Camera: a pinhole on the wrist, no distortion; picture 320 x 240 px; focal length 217.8 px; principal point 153.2 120.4 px. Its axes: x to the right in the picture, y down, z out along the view. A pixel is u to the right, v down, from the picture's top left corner.
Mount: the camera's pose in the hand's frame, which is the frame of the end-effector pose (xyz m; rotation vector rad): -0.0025 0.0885 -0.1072 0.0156 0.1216 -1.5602
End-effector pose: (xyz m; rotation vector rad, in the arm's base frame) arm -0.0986 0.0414 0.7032 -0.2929 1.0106 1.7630
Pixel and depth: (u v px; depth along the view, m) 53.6 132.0 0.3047
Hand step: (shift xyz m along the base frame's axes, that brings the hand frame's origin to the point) -0.1350 0.1542 0.2056
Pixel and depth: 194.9 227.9 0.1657
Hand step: -0.0642 0.0915 -0.0040
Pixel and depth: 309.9 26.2 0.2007
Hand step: 0.1181 0.0226 0.0622
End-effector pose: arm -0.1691 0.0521 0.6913 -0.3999 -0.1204 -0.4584
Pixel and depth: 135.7 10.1 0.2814
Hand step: -0.0780 0.1946 0.1136
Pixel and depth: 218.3 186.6 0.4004
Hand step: 0.0952 -0.0030 0.3010
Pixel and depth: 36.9 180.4 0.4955
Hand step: 0.2788 0.3479 0.2909
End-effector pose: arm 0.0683 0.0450 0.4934 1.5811 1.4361 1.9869
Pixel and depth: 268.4 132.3 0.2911
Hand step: 0.0933 0.1585 -0.0592
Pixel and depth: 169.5 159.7 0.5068
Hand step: 0.2788 0.2895 0.0597
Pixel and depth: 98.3 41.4 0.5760
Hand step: 0.5486 0.0596 0.0054
